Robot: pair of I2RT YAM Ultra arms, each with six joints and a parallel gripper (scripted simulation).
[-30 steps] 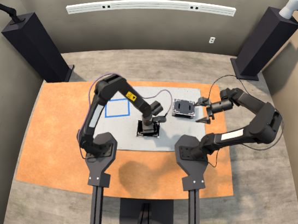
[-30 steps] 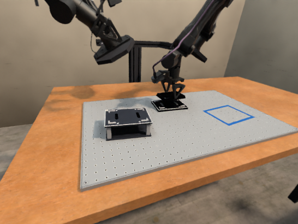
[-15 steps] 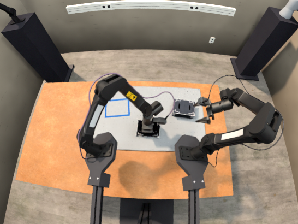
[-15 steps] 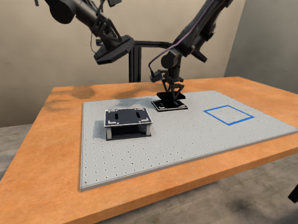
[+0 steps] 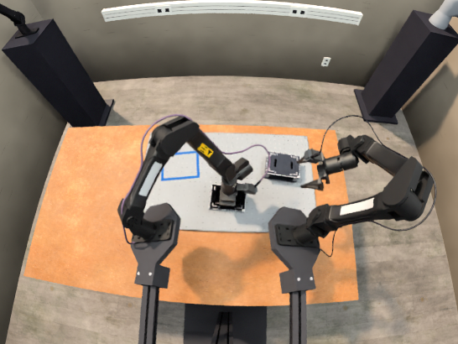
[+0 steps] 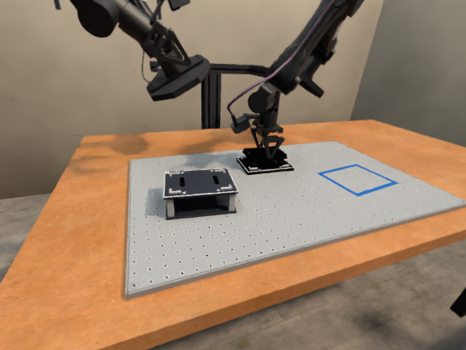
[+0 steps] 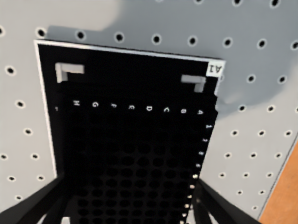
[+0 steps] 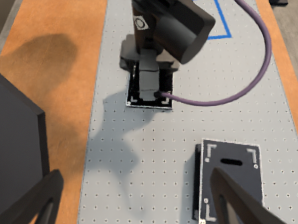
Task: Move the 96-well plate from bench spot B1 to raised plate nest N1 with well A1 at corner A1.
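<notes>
The black 96-well plate lies 26 cm to the left of my right hand and 27 cm below it.
</notes>
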